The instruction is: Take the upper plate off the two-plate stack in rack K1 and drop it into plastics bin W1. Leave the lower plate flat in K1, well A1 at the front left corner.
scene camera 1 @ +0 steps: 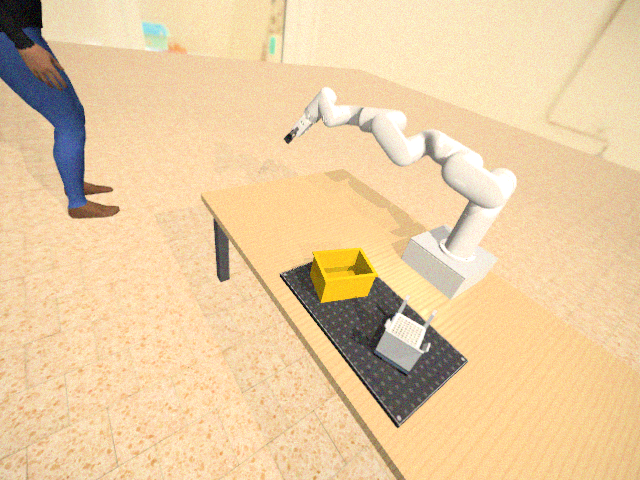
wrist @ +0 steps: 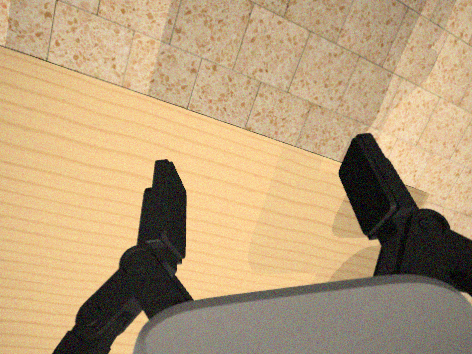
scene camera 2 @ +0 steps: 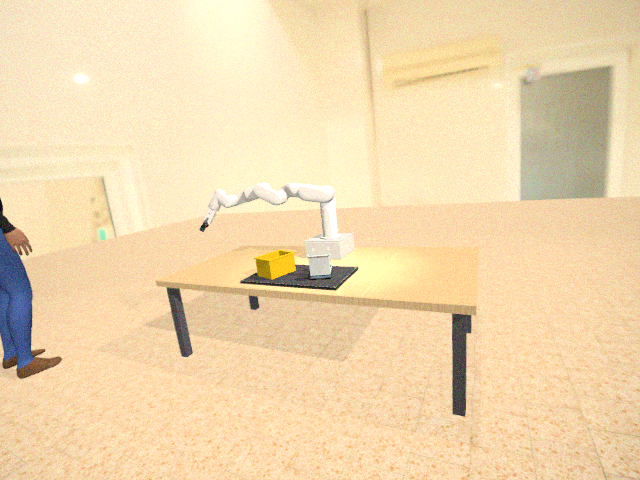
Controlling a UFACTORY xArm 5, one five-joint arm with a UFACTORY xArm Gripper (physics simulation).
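Frame: origin at the arm's base, x ahead, y left, z up, level; metres.
Where they show: gripper, fingertip midpoint: (scene camera 1: 291,137) (wrist: 261,164) (scene camera 2: 203,229); arm's base, link origin: (scene camera 1: 456,251) (scene camera 2: 330,237).
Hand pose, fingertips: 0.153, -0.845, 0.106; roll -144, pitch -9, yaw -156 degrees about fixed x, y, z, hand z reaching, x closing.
Things, the pixels of their top centre, and the offset from my fingertips, as dx, dy, dz. Level surfaces: height alone.
- plate stack, top centre: (scene camera 1: 414,318) (scene camera 2: 319,251) +0.264, +0.947, -0.080
- yellow bin, top centre: (scene camera 1: 344,263) (scene camera 2: 274,254) +0.267, +0.693, -0.100
- black mat, surface height: dz -0.199
- wooden table, surface height: dz -0.212
My gripper (scene camera 1: 288,138) (scene camera 2: 203,227) (wrist: 261,164) is open and empty. It hangs high over the far left end of the table, well away from the rack. The plate stack (scene camera 1: 400,349) (scene camera 2: 320,266) is a pale grey block with a white perforated top, upright on the black mat. The seam between upper and lower plate cannot be made out, nor can well A1. Two thin pale uprights (scene camera 1: 430,319) rise beside the stack; a dark rack base shows under it. The yellow bin (scene camera 1: 345,287) (scene camera 2: 275,265) stands open-topped on the mat, left of the stack. Bin and stack do not show in the wrist view.
The black mat (scene camera 1: 398,397) (scene camera 2: 330,283) lies on the wooden table (scene camera 1: 516,403) (scene camera 2: 413,279) (wrist: 75,150), near its front edge. The arm's grey base block (scene camera 1: 431,263) (scene camera 2: 338,245) stands behind the mat. A person (scene camera 1: 67,124) (scene camera 2: 18,294) stands on the floor left of the table.
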